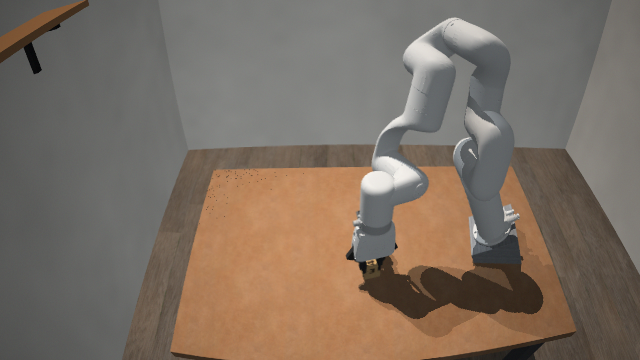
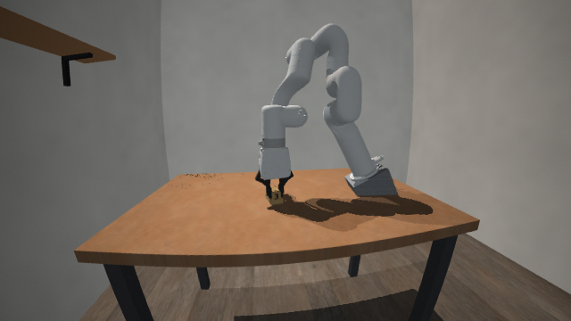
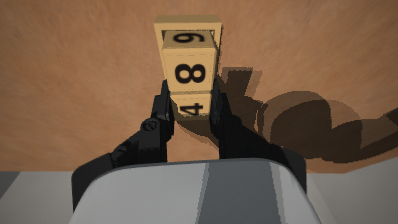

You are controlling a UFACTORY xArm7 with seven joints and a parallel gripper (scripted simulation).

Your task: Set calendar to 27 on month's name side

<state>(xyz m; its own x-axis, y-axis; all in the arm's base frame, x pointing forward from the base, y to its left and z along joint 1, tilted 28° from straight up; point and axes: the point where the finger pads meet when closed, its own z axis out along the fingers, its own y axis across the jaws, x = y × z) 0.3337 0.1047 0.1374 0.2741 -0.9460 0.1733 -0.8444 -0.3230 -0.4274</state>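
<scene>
My hand is 10 mm above the wooden digit cube. From my hand the other things lie so: wooden calendar tray 20 mm to the right, 30 mm below.
</scene>
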